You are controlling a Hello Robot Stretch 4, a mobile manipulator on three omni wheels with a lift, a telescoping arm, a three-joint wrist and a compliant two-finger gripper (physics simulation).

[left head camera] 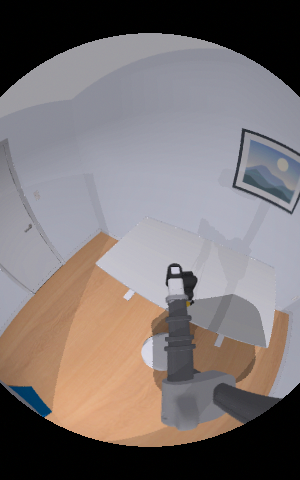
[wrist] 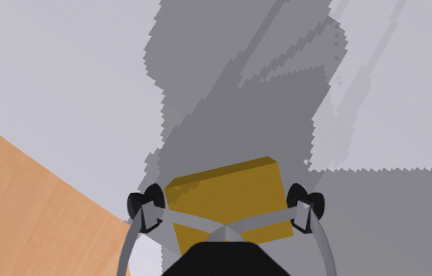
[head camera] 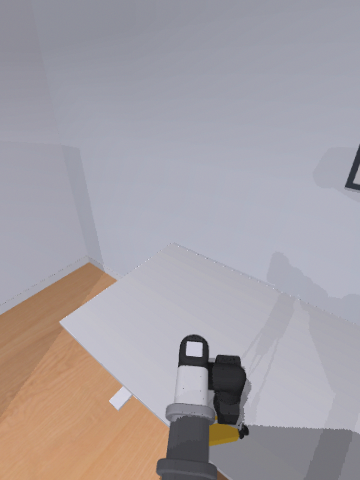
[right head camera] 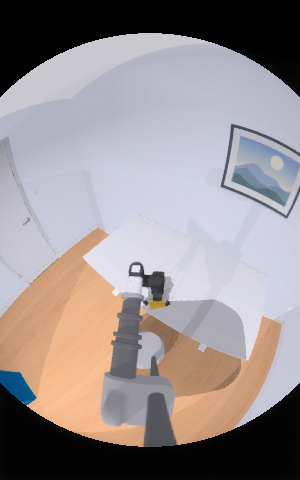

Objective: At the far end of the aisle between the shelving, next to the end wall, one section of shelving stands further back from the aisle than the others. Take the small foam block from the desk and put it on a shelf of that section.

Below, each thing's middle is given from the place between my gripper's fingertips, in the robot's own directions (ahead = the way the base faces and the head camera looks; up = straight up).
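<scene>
Small yellow foam block [wrist: 227, 194] in sight; my gripper is 20 mm below it.
</scene>
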